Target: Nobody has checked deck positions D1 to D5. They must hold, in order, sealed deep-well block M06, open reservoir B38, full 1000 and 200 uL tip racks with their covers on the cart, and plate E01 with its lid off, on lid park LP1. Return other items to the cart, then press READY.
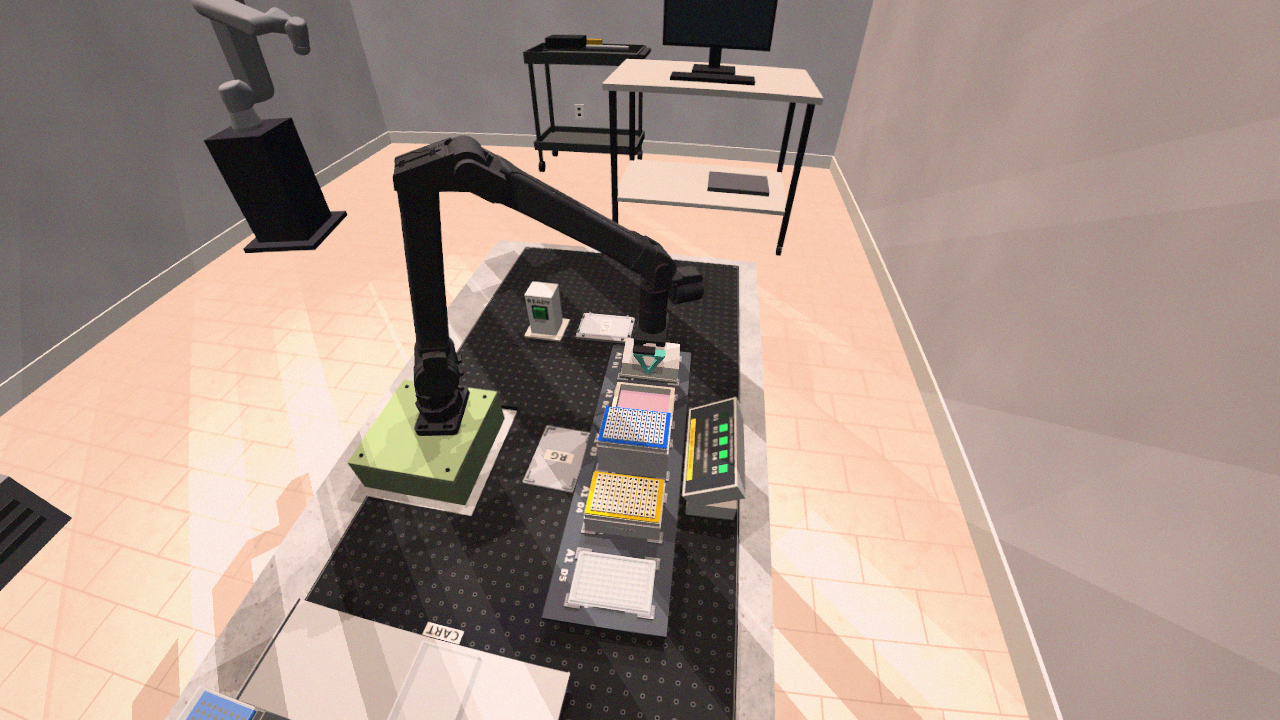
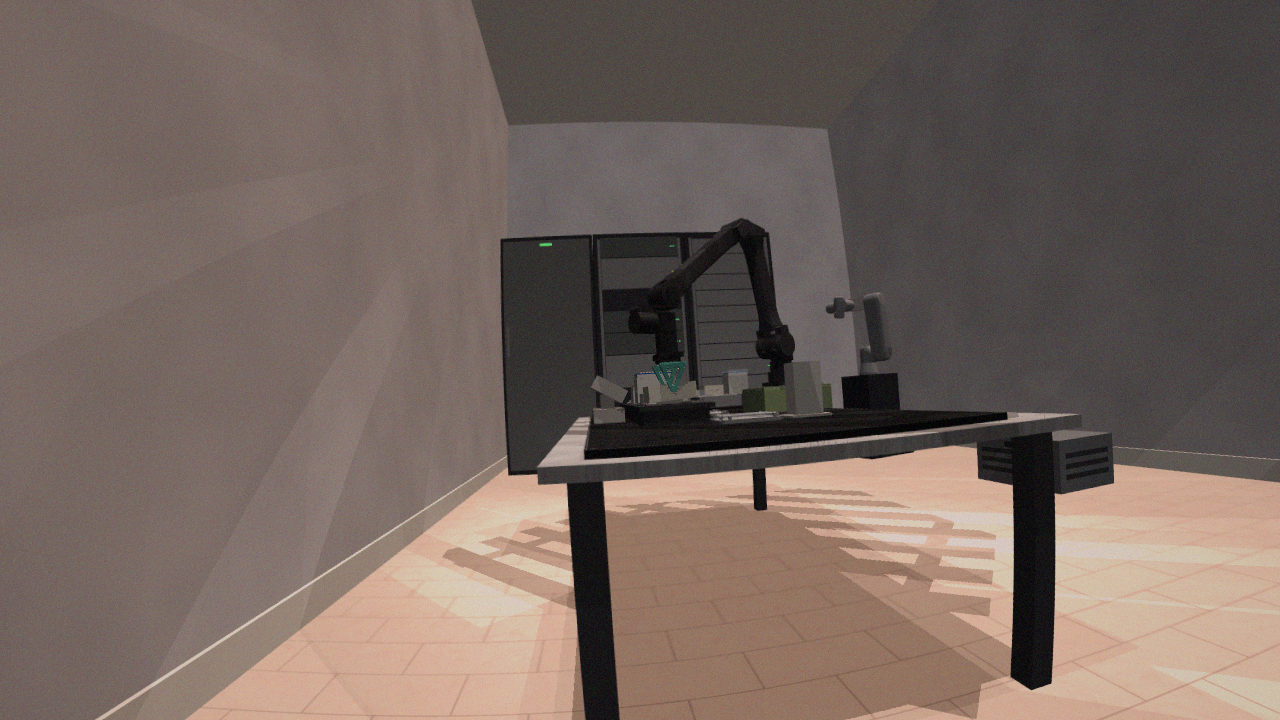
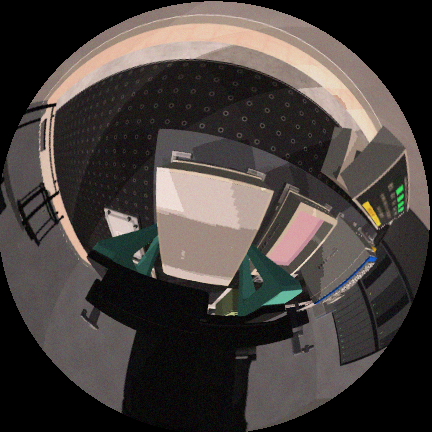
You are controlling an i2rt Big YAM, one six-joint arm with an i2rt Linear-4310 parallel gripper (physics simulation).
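Places are measured from the arm's base along level axes (x right, y ahead, z up), in centimetres.
Where they show: gripper, fingertip midpoint: [image 1: 649, 359] [image 2: 670, 391] [image 3: 203, 234]; arm's base, origin of the base link: [image 1: 444, 412] [image 2: 782, 386].
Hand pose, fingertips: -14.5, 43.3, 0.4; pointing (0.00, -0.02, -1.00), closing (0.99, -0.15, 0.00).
Things, the pixels of their centre, and the offset from my fingertips, as dx, dy, dz. "spot": a spot on its surface instead.
- deep-well block, body centre: [image 3: 204, 232] [image 1: 650, 359] [image 2: 669, 392] +0.0, +0.2, +0.0
- reservoir, body centre: [image 3: 291, 242] [image 1: 643, 403] [image 2: 663, 398] +12.0, -2.0, -1.6
- blue tip rack, body centre: [image 1: 635, 441] [image 3: 339, 263] [image 2: 656, 387] +24.1, -4.1, +1.7
- yellow tip rack, body centre: [image 1: 625, 504] +36.4, -6.1, +0.1
- white well plate, body centre: [image 1: 613, 581] +48.7, -8.4, -2.4
- status panel, surface spot: [image 3: 382, 193] spot: +20.7, +10.0, +3.2
- box with a green button, surface spot: [image 1: 543, 309] spot: -17.4, -26.0, +1.5
- flat pad, body centre: [image 2: 745, 415] [image 3: 123, 237] [image 1: 605, 325] -20.5, -10.6, -6.5
- cart tray, surface spot: [image 1: 357, 662] spot: +60.7, -45.4, -2.0
My gripper [image 1: 652, 360] [image 2: 669, 375] [image 3: 203, 234] is at the far end of the deck strip [image 1: 582, 546]. Its teal fingers are shut on the two long sides of a deep-well block [image 1: 637, 346] [image 3: 209, 217]. The block has a smooth pale top, and I cannot read its label. Nearer on the strip come a reservoir [image 1: 646, 399] [image 3: 296, 235] with a pink inside, a blue tip rack [image 1: 635, 426], a yellow tip rack [image 1: 625, 496] and a white well plate [image 1: 613, 582].
A status panel [image 1: 713, 447] [image 3: 382, 193] with green lights stands right of the strip. A box with a green button [image 1: 543, 309] and a flat pad [image 1: 605, 326] lie at the far left, and another pad [image 1: 556, 457] lies by the arm's green base [image 1: 429, 447]. The cart tray [image 1: 357, 662] is at the front.
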